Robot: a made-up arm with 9 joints. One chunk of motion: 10 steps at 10 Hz.
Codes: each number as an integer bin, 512 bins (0 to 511) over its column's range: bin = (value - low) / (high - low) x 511, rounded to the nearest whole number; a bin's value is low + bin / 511 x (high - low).
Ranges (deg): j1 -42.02..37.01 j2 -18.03..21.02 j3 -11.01..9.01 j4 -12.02..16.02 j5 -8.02..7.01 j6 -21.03..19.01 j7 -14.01..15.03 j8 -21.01..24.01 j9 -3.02..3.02
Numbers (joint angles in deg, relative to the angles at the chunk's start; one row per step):
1: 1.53 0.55 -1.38 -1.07 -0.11 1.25 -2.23 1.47 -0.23
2: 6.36 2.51 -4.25 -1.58 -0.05 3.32 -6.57 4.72 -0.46
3: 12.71 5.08 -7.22 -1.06 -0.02 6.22 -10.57 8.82 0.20
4: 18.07 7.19 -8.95 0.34 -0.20 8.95 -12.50 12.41 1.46
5: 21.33 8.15 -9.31 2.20 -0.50 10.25 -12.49 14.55 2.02
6: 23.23 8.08 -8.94 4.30 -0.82 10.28 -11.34 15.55 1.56
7: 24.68 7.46 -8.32 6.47 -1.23 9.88 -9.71 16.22 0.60
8: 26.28 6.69 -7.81 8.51 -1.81 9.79 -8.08 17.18 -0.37
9: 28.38 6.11 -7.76 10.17 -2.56 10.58 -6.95 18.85 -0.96
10: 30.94 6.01 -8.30 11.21 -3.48 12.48 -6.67 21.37 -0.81
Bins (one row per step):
1: 282 243 246 200 269 284 207 255 236
2: 313 269 173 190 271 311 131 292 217
3: 354 302 97 200 272 348 61 339 272
4: 389 330 53 225 266 383 27 379 379
5: 410 343 43 259 256 399 27 404 426
6: 422 342 53 297 245 400 47 415 387
7: 431 334 69 337 231 394 76 423 306
8: 442 323 82 374 211 393 104 433 224
9: 455 316 83 404 186 403 124 452 174
10: 472 315 69 423 154 428 129 481 187

